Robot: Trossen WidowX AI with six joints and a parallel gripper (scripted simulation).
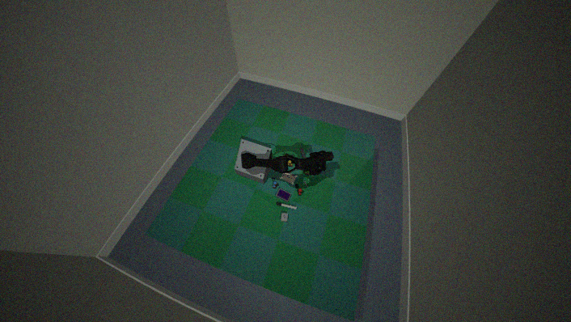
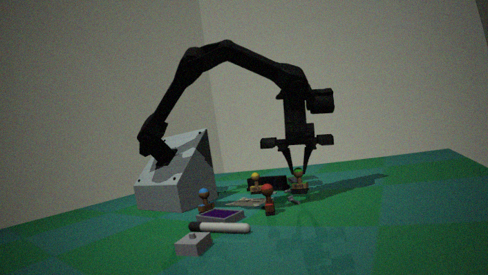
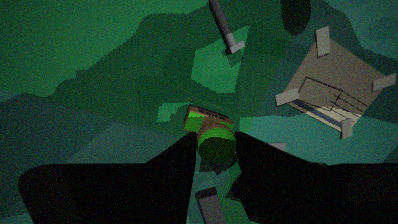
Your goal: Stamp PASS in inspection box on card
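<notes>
My gripper tip is 3 cm above the green-knobbed stamp. From my gripper tip the other things lie so: pale card: 12 cm behind, 7 cm to the right, 6 cm below; red-knobbed stamp: 15 cm to the right, 3 cm below, 1 cm behind; yellow-knobbed stamp: 15 cm behind, 3 cm below, 2 cm to the left.
</notes>
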